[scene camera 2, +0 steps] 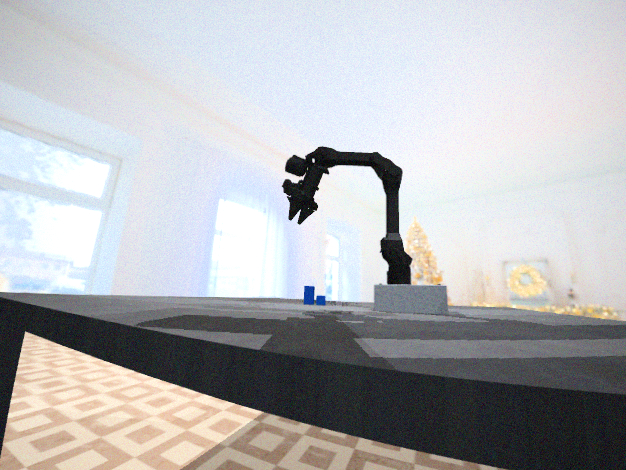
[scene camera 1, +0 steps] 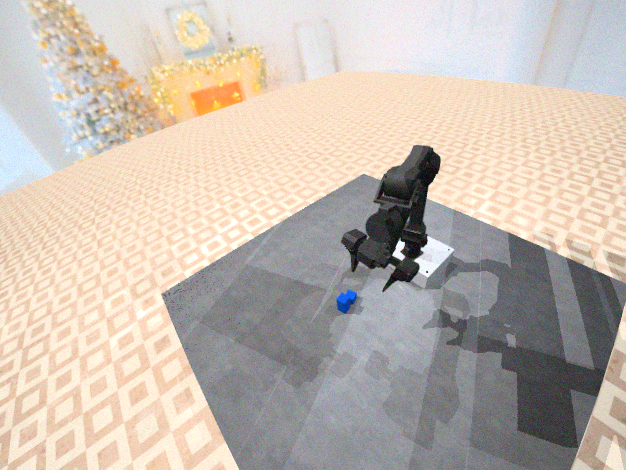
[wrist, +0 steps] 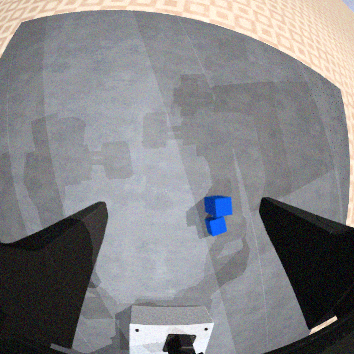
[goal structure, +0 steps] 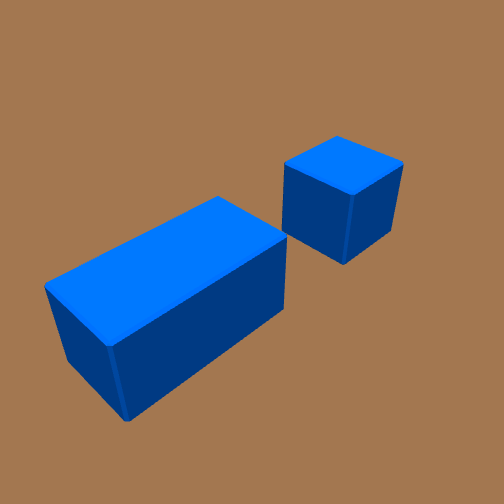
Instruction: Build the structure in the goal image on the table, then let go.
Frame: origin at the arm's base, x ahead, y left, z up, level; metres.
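Seen in the pictures: gripper, fingertip midpoint: (scene camera 2: 294,222) (scene camera 1: 367,281) (wrist: 185,208); arm's base, link origin: (scene camera 2: 400,286) (scene camera 1: 411,252) (wrist: 178,342).
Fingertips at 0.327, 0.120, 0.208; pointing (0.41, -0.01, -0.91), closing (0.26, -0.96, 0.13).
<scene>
Pixels of each thing's top centre, then the offset from my fingertips to it, as dx, dy, dz.
- stack, top centre: (wrist: 223,206) (scene camera 1: 343,297) (scene camera 2: 309,286) +0.001, -0.122, -0.214
- smaller blue cube, top centre: (wrist: 218,226) (scene camera 1: 350,294) (scene camera 2: 321,295) -0.041, -0.137, -0.247
A taller blue block or stack (scene camera 1: 343,303) (scene camera 2: 308,294) (wrist: 218,205) stands upright on the grey table (scene camera 1: 252,384) (scene camera 2: 151,333) (wrist: 100,60). Whether it is one piece or stacked cubes is too small to tell. A smaller blue cube (scene camera 1: 351,295) (scene camera 2: 321,300) (wrist: 216,226) sits on the table right beside it, turned at a slight angle in the wrist view. It is about half as tall; they touch or nearly touch. My gripper (scene camera 1: 368,279) (scene camera 2: 295,221) (wrist: 185,208) is open and empty, high above the table. In the wrist view both blue pieces show between the fingers, nearer the right one.
The arm's pale base block (scene camera 1: 438,255) (scene camera 2: 410,299) (wrist: 171,315) stands on the table near the blue pieces. Shadows of the arm lie across the table top. A patterned floor (scene camera 1: 101,303) surrounds the table. A lit tree (scene camera 1: 91,75) and a fireplace (scene camera 1: 217,98) show in the background.
</scene>
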